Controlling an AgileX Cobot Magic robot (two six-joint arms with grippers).
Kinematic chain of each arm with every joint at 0, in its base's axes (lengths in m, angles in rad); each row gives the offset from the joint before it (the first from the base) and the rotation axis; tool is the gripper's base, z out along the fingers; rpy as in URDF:
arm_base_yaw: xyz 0 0 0.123 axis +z
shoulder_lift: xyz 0 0 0 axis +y
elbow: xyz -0.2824 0 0.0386 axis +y
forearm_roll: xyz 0.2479 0 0.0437 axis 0.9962 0 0.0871
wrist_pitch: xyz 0 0 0 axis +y
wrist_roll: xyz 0.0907 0 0.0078 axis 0.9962 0 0.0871
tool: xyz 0 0 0 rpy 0 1.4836 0
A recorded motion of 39 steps. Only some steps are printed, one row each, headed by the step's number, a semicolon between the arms.
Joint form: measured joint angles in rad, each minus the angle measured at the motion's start. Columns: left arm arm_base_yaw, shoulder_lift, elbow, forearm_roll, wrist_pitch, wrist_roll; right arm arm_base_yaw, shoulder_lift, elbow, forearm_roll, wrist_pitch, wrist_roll.
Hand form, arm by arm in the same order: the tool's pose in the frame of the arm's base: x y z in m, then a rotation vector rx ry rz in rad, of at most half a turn. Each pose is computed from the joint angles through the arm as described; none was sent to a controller.
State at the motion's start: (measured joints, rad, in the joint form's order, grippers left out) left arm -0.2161 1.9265 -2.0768 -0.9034 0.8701 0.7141; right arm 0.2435 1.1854 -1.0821 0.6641 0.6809 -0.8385
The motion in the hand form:
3: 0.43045 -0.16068 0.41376 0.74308 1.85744 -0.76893; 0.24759 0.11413 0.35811 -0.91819 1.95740 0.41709
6: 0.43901 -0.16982 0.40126 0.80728 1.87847 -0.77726; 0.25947 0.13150 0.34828 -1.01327 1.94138 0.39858
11: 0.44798 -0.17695 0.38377 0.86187 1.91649 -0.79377; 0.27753 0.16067 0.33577 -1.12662 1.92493 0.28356
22: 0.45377 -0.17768 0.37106 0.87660 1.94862 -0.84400; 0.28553 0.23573 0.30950 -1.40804 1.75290 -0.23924
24: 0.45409 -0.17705 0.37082 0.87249 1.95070 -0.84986; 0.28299 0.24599 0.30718 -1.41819 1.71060 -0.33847
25: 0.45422 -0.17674 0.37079 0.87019 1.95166 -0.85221; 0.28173 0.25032 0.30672 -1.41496 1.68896 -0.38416
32: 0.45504 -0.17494 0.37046 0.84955 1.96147 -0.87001; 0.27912 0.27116 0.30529 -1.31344 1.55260 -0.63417
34: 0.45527 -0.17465 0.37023 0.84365 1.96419 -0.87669; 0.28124 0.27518 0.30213 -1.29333 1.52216 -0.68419
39: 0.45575 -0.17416 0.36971 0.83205 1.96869 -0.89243; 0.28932 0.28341 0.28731 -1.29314 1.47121 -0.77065
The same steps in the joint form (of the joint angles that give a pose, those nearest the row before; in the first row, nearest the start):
3: -0.0166 0.0812 -0.0904 0.0101 0.0635 0.0191; 0.0524 0.0764 -0.0169 0.0422 -0.0060 -0.1138
6: -0.0289 0.1417 -0.1533 0.0265 0.1126 0.0254; 0.1048 0.1450 -0.0446 0.0231 -0.0302 -0.1558
11: -0.0362 0.2021 -0.2012 0.0394 0.1633 0.0277; 0.2059 0.2499 -0.1093 -0.1564 -0.1050 -0.0780
22: -0.0292 0.2395 -0.2212 0.0163 0.2065 0.0248; 0.5020 0.4340 -0.2141 -1.1499 -0.1793 0.5568
24: -0.0272 0.2405 -0.2216 0.0125 0.2087 0.0223; 0.5497 0.4545 -0.2191 -1.3538 -0.1566 0.7097
25: -0.0263 0.2408 -0.2218 0.0111 0.2094 0.0208; 0.5707 0.4628 -0.2203 -1.4492 -0.1429 0.7837
32: -0.0212 0.2424 -0.2219 0.0025 0.2124 0.0052; 0.6668 0.5204 -0.2233 -1.9719 -0.0198 1.2073
34: -0.0201 0.2432 -0.2219 -0.0010 0.2134 0.0007; 0.6770 0.5421 -0.2244 -2.0629 0.0095 1.2751
39: -0.0177 0.2453 -0.2220 -0.0103 0.2160 -0.0073; 0.6821 0.6021 -0.2272 -2.1981 0.0487 1.3602

